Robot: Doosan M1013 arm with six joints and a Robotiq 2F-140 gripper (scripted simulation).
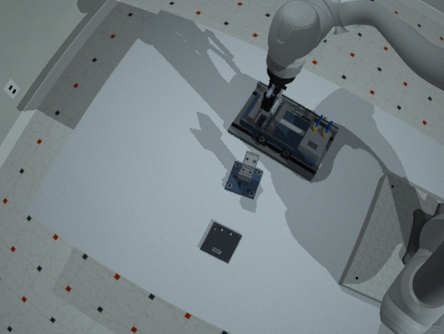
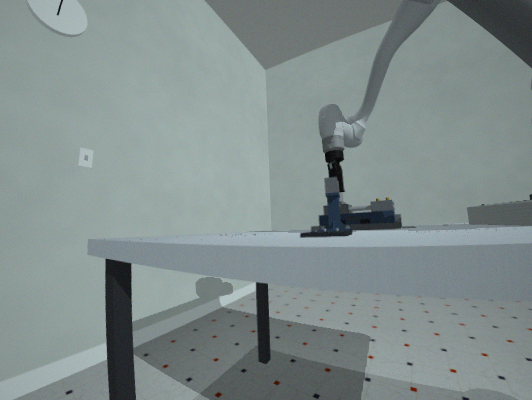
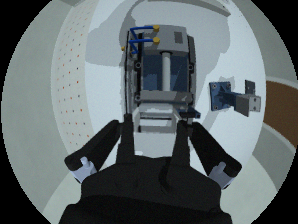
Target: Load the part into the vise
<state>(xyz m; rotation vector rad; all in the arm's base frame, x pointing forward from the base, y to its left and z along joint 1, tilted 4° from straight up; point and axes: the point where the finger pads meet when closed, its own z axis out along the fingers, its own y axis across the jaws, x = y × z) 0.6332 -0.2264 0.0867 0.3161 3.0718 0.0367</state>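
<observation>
Now: the part 20 mm below my hand. Round my hand: vise 80 mm below, 60 mm behind, 30 mm to the left; then air cylinder 160 mm behind, 50 mm to the left, 40 mm below.
</observation>
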